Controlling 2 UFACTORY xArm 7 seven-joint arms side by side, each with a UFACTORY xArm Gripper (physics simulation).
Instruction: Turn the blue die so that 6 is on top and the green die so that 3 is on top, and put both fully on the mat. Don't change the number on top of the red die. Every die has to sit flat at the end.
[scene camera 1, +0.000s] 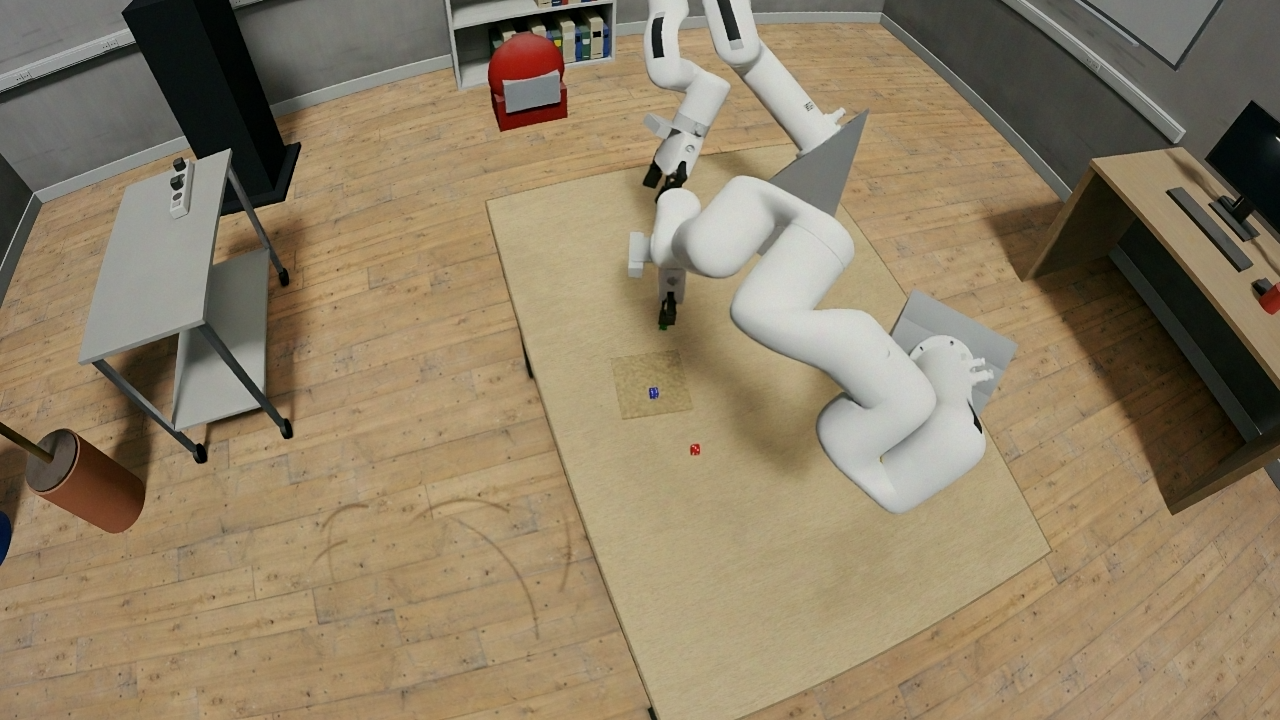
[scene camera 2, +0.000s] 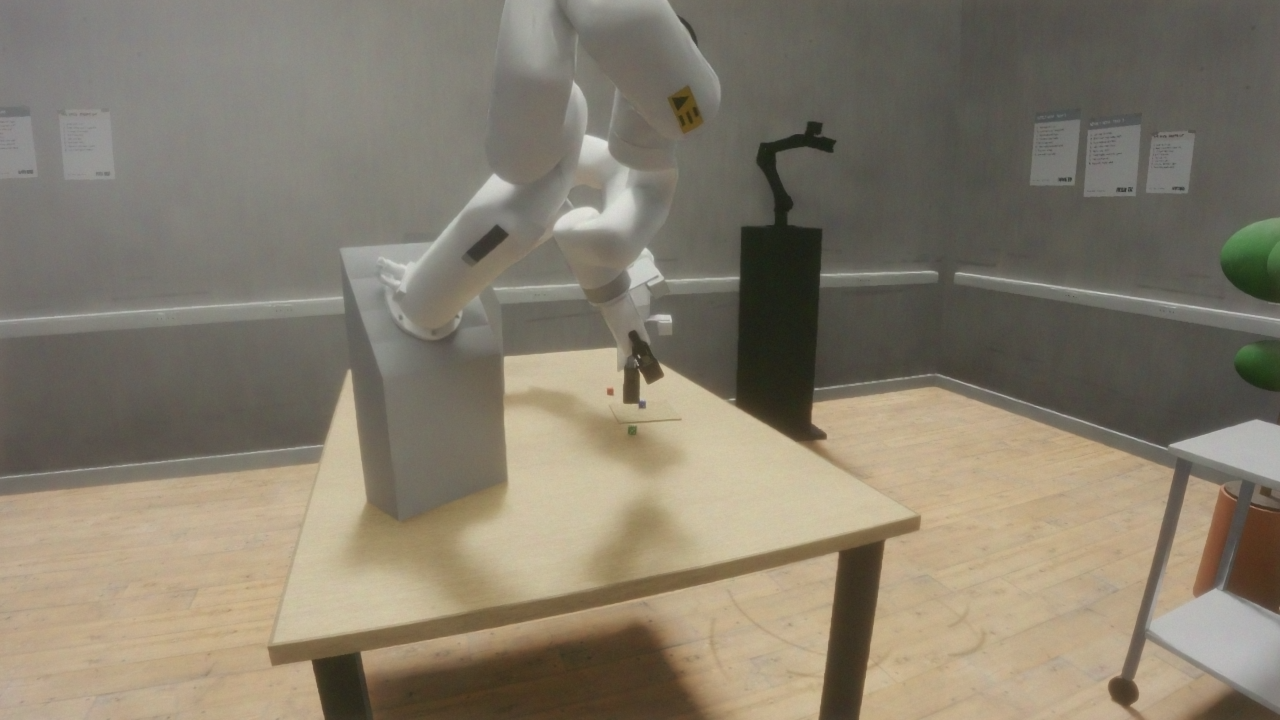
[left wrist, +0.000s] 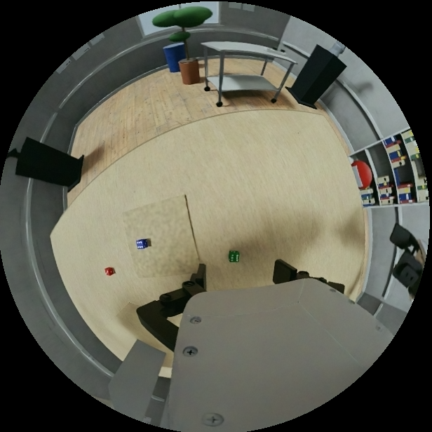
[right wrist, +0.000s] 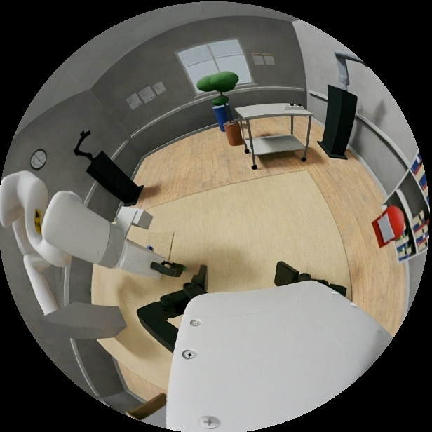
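The green die (scene camera 1: 663, 327) (scene camera 2: 631, 430) (left wrist: 234, 256) lies on the table beside the mat (scene camera 1: 631, 371) (scene camera 2: 666, 418) (left wrist: 167, 220). The blue die (scene camera 1: 653, 393) (scene camera 2: 641, 404) (left wrist: 142, 244) (right wrist: 149, 248) sits on the mat. The red die (scene camera 1: 694, 449) (scene camera 2: 610, 391) (left wrist: 109, 271) lies on the table past the mat. The top numbers are too small to read surely. My left gripper (scene camera 1: 667, 315) (scene camera 2: 631, 399) (left wrist: 241, 273) is open above the green die, pointing down. My right gripper (scene camera 1: 663, 181) (scene camera 2: 653, 377) (right wrist: 242, 275) is open and empty, behind the left one in scene camera 1.
The left arm passes close to the right gripper in scene camera 1. The left gripper also shows at the left in the right wrist view. The arms stand on grey bases (scene camera 1: 827, 170) (scene camera 2: 429, 402) on the wooden table (scene camera 1: 805, 626) (scene camera 2: 554, 555). A grey cart (scene camera 1: 152, 259) stands beyond the table.
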